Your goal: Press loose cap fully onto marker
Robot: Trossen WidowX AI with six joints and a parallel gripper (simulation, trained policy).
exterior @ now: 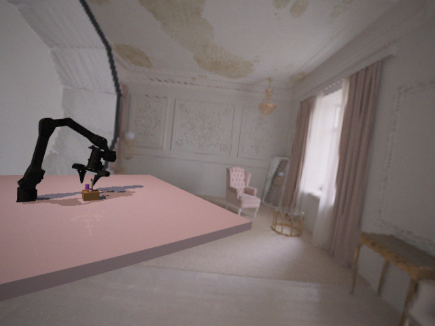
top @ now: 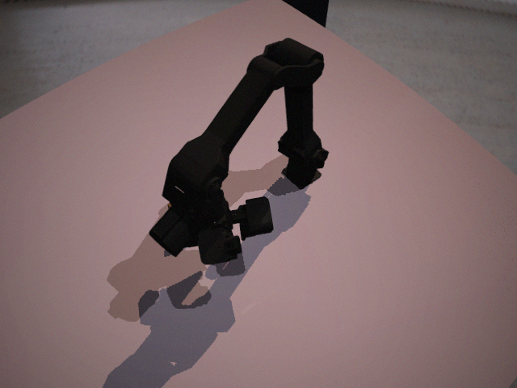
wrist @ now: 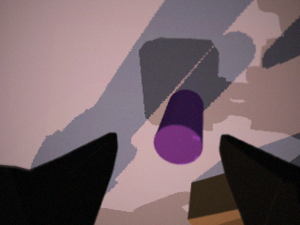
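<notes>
Now: gripper tip 20 mm above the purple cap. Round my gripper tip: brown holder block 10 mm ahead, 110 mm to the right, 30 mm below.
</notes>
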